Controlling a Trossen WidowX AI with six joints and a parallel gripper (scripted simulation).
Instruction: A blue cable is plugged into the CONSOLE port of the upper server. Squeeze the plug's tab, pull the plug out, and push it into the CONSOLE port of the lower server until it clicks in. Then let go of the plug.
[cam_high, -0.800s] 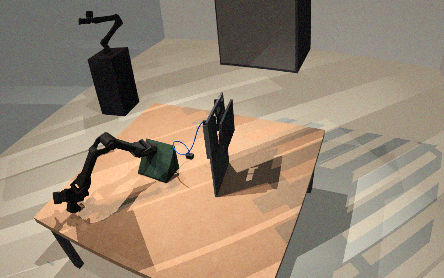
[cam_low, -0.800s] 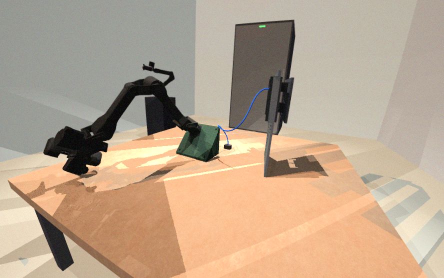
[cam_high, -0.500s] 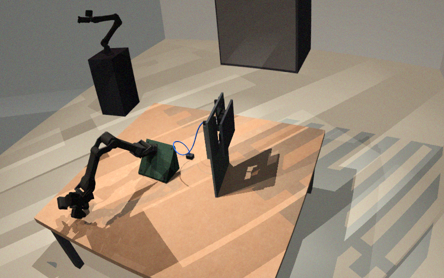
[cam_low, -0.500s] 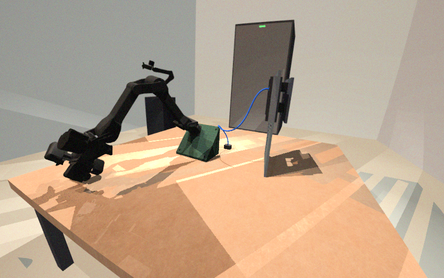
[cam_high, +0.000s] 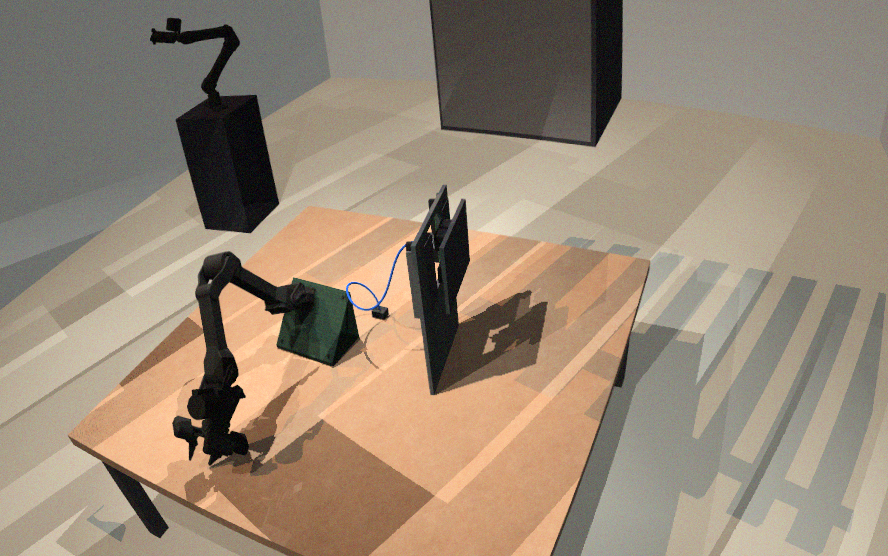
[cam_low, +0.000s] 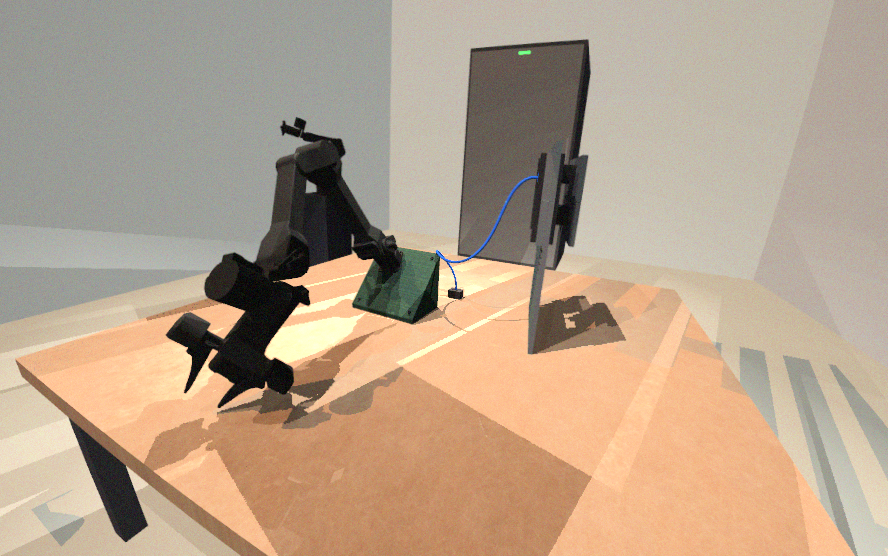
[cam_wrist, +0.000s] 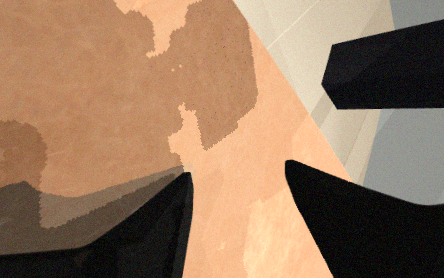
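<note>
Now: the cable plug 510 mm to the left of my gripper tip, 460 mm ahead of it and 360 mm above it. Also, from my gripper tip: black block: 670 mm to the left, 210 mm ahead, 10 mm below.
</note>
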